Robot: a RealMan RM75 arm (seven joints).
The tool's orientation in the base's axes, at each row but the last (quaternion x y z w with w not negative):
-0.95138, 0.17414, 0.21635, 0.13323
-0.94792, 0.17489, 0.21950, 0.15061
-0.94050, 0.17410, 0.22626, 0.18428
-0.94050, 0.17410, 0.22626, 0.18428
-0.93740, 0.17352, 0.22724, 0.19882
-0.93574, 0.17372, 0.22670, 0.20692
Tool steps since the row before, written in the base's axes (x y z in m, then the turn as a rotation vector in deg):
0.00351, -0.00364, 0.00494, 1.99, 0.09, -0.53
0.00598, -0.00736, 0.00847, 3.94, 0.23, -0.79
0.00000, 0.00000, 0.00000, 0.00, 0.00, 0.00
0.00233, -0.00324, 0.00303, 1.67, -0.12, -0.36
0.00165, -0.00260, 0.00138, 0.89, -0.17, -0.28
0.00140, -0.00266, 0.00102, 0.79, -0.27, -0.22
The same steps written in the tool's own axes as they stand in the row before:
0.00170, 0.00104, -0.00678, 1.90, -0.76, -0.24
0.00302, 0.00243, -0.01211, 3.63, -1.61, -0.67
0.00000, 0.00000, 0.00000, 0.00, 0.00, 0.00
0.00126, 0.00105, -0.00473, 1.60, -0.49, -0.36
0.00131, 0.00115, -0.00289, 0.92, -0.14, -0.17
0.00128, 0.00137, -0.00256, 0.83, -0.03, -0.23

